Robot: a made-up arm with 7 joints.
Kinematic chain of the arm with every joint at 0, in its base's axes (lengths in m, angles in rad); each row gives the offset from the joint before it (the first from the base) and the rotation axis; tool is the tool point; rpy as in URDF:
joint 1: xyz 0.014 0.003 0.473 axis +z
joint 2: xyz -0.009 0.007 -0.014 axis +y
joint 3: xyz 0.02 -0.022 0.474 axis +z
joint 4: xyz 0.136 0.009 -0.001 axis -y
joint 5: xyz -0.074 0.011 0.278 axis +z
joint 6: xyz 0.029 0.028 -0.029 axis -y
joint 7: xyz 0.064 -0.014 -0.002 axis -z
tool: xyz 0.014 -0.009 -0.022 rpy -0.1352 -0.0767 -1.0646
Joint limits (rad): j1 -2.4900..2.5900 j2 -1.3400..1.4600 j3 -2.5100..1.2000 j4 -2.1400..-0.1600 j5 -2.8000..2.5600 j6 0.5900..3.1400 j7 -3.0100..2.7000
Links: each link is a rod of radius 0.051 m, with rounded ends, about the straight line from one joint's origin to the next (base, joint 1, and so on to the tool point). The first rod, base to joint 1, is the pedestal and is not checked.
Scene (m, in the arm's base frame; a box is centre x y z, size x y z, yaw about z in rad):
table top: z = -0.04
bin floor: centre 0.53 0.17 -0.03 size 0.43 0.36 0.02 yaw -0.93
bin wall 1: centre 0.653 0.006 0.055 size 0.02 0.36 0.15 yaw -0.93
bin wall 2: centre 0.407 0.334 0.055 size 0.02 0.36 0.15 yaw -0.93
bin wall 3: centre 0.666 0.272 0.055 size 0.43 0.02 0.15 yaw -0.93
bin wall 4: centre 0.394 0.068 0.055 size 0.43 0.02 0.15 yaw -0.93
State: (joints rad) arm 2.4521 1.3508 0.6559 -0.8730 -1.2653 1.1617 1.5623
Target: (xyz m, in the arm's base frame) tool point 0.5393 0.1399 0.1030
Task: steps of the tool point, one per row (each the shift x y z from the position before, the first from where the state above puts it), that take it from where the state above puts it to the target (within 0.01 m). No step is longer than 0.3 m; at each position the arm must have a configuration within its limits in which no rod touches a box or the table.
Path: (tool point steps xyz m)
1: 0.1748 0.1798 -0.0361
2: 0.2388 0.1083 -0.0273
3: 0.2679 0.0088 -0.0128
4: 0.2486 -0.0984 0.0048
5: 0.1802 -0.1876 0.0228
6: 0.0778 -0.2342 0.0389
7: 0.0089 0.0039 -0.0983
8: -0.0089 -0.0039 -0.1004

